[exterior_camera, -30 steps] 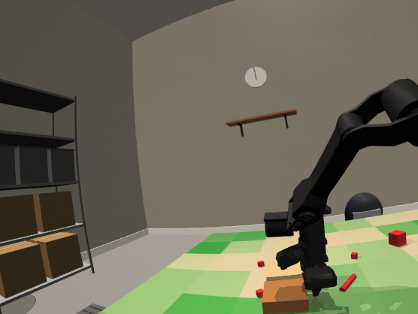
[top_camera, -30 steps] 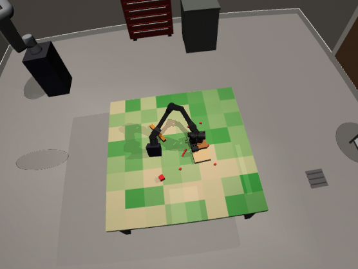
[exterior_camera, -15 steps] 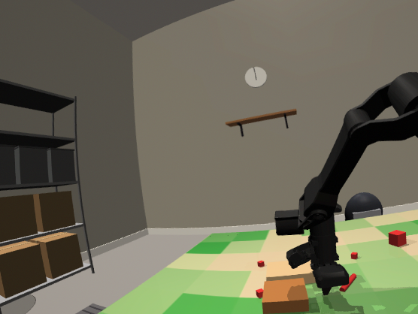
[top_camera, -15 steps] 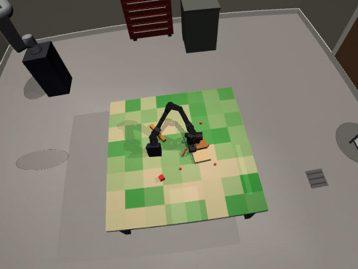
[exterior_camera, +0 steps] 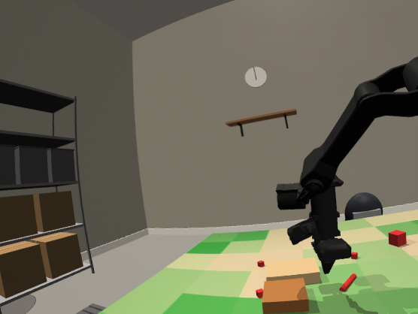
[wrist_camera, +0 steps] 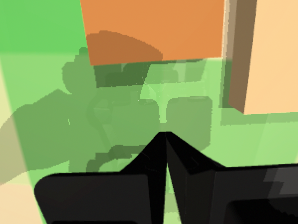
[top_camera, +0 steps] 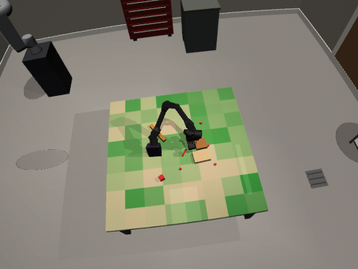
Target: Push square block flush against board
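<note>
My gripper tip is 10 cm short of the brown square block, 4 cm above it and 1 cm to the right of it. Also, from my gripper tip: red cube: 28 cm behind, 26 cm to the right, 4 cm below; flat tan slab: 11 cm to the right, 8 cm ahead, 4 cm below; thin red stick: 6 cm below, 6 cm behind, 5 cm to the right.
</note>
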